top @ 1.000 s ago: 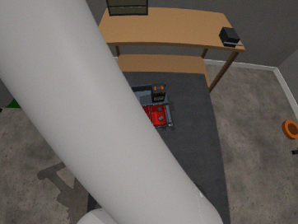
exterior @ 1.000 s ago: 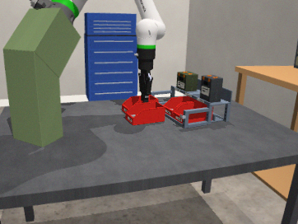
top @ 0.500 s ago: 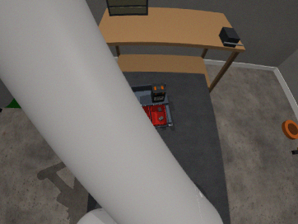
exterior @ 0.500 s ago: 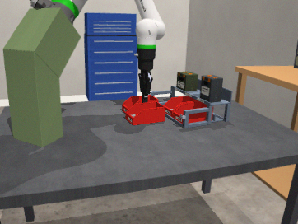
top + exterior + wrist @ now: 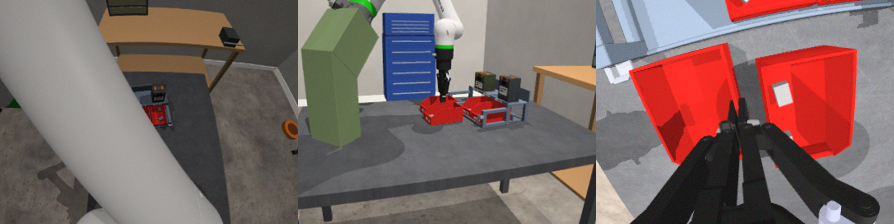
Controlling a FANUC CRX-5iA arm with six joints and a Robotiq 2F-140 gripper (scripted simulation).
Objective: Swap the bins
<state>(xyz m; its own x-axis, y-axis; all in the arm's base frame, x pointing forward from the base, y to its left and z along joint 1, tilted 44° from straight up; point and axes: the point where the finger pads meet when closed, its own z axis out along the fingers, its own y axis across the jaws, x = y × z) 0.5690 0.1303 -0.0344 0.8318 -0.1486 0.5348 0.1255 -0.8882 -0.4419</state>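
My hand is 1 cm short of the part, 6 cm to the left of it and 6 cm above it. From my hand the other things lie so: grey shelf (22 cm ahead, 3 cm to the right, 1 cm below); then dark box (31 cm ahead, 14 cm to the right, 9 cm above).
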